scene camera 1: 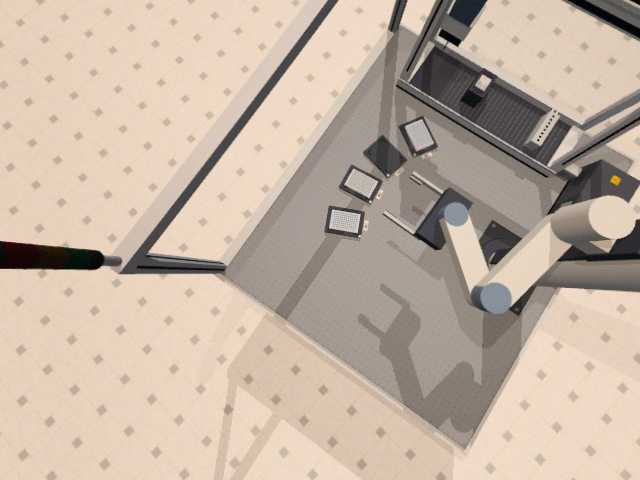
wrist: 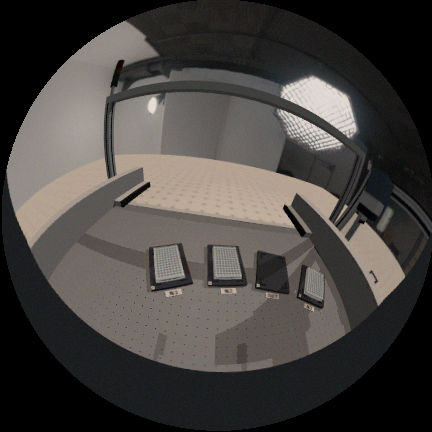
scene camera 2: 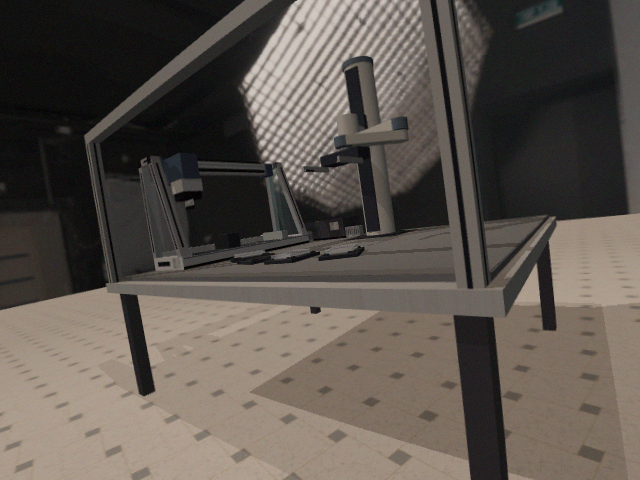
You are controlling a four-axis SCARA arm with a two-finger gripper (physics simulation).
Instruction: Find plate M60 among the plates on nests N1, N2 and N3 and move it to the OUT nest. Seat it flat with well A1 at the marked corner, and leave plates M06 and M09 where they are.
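Frame: origin at the arm's base, x ahead, y down, z left, level; millimetres.
Seen in the pictures: gripper, fingertip midpoint: (scene camera 1: pixel 397 192) (wrist: pixel 218 185) (scene camera 2: pixel 319 164).
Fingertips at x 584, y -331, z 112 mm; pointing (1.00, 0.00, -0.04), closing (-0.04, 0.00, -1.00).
Pixels of each thing's top centre, then the offset from my fingertips to it. "spot": a spot on its surface instead. Level surfaces: height alone.
- N1 plate at its top centre: (scene camera 2: pixel 341 247) (wrist: pixel 166 260) (scene camera 1: pixel 345 220) dx +102, dy +292, dz +116 mm
- N2 plate at its top centre: (wrist: pixel 226 259) (scene camera 2: pixel 291 252) (scene camera 1: pixel 361 182) dx +138, dy +292, dz -69 mm
- N3 plate at its top centre: (scene camera 2: pixel 249 252) (wrist: pixel 315 282) (scene camera 1: pixel 419 134) dx +45, dy +292, dz -406 mm
- black OUT nest at its top centre: (wrist: pixel 273 268) (scene camera 2: pixel 262 255) (scene camera 1: pixel 385 155) dx +119, dy +301, dz -241 mm
- dark slotted deck at its surface level: dy +270 mm
- black block at a spot on its surface: (scene camera 1: pixel 474 95) spot: dx -53, dy +209, dz -627 mm
- white perforated rack at a spot on its surface: (scene camera 1: pixel 542 130) spot: dx -372, dy +224, dz -661 mm
- low rim at a spot on its surface: (scene camera 2: pixel 310 296) spot: dx +467, dy +350, dz +280 mm
Three pale well plates sit on dark nests: the N1 plate (scene camera 1: pixel 344 220) (wrist: pixel 169 263), the N2 plate (scene camera 1: pixel 361 183) (wrist: pixel 226 262) and the N3 plate (scene camera 1: pixel 418 134) (wrist: pixel 314 283). Their M codes cannot be read. The black OUT nest (scene camera 1: pixel 384 155) (wrist: pixel 271 272) is empty, between N2 and N3, with a small light mark at one corner in the wrist view. My gripper (scene camera 1: pixel 399 195) (wrist: pixel 218 185) is open, with nothing between its fingers. It hangs high above the table, its fingers pointing toward the row of nests, level with N2 and OUT in scene camera 1.
A dark slotted deck (scene camera 1: pixel 509 121) with a black block (scene camera 1: pixel 474 95) and a white perforated rack (scene camera 1: pixel 542 130) lies beyond N3, under a gantry frame. The arm's column (scene camera 2: pixel 379 191) stands behind the gripper. Posts and a low rim (scene camera 2: pixel 310 296) bound the table.
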